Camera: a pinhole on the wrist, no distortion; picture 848 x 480 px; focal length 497.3 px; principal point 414.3 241.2 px. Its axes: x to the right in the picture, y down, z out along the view. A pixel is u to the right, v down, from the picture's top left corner.
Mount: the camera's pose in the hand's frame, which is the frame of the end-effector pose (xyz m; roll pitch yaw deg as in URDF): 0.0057 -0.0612 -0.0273 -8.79 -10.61 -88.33
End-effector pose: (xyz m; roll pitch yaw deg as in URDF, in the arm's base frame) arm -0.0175 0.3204 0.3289 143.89 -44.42 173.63
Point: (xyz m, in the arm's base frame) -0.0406 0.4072 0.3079
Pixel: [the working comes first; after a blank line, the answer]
In the camera's frame: -0.0849 -0.0132 0.1244

75.0 188.5
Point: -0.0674 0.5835 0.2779
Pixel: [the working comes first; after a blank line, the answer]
In the camera's frame: -0.1634 -0.0230 0.2870

131.1 201.3
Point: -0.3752 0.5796 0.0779
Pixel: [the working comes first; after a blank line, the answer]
In the camera's frame: 0.1244 0.0142 0.5117

535.2 255.0
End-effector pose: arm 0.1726 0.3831 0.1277 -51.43 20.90 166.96
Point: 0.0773 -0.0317 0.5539
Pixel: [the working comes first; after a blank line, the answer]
In the camera's frame: 0.0922 -0.2480 0.5702

494.7 24.9
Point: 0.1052 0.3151 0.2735
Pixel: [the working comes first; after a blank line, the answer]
In the camera's frame: 0.0425 -0.0387 0.1786

532.8 133.4
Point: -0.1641 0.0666 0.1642
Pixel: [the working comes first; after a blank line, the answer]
In the camera's frame: -0.1179 0.1576 0.4648

288.1 409.9
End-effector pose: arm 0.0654 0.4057 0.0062 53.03 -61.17 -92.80
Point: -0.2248 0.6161 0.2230
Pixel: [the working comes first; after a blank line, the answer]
In the camera's frame: -0.0173 0.0237 0.4529

395.3 267.2
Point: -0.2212 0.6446 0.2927
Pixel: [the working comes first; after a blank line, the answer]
In the camera's frame: -0.0571 0.0654 0.5015

357.6 306.1
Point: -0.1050 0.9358 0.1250
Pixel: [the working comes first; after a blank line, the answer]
In the camera's frame: -0.2612 -0.2250 0.5222

165.6 26.9
